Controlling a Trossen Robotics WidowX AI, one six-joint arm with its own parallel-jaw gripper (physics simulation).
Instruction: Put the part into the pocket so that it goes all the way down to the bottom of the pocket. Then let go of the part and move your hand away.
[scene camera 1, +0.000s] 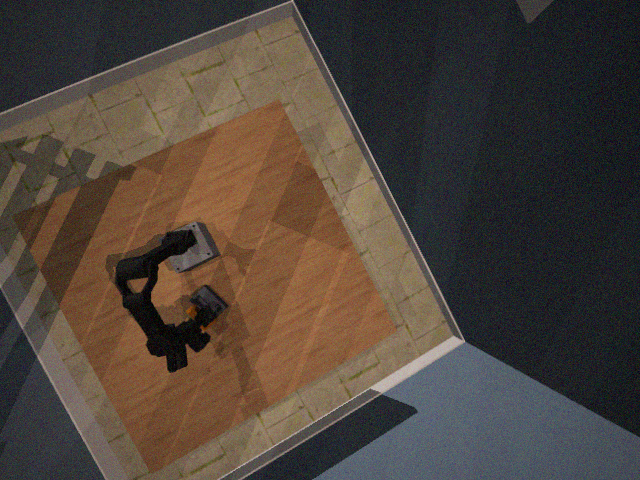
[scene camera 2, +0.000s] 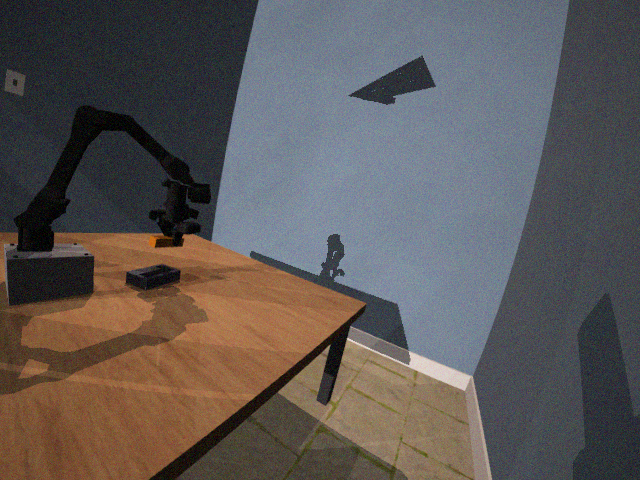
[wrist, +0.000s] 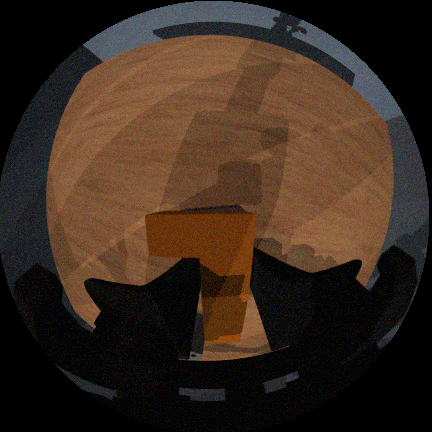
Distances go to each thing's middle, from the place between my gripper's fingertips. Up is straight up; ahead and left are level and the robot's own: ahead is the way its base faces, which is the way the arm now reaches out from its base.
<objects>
I see the pocket block (scene camera 2: 146, 278) 5 cm behind my hand and 11 cm below it. Round my hand: orange part (wrist: 222, 239) 2 cm behind, 1 cm to the left, 1 cm above.
</objects>
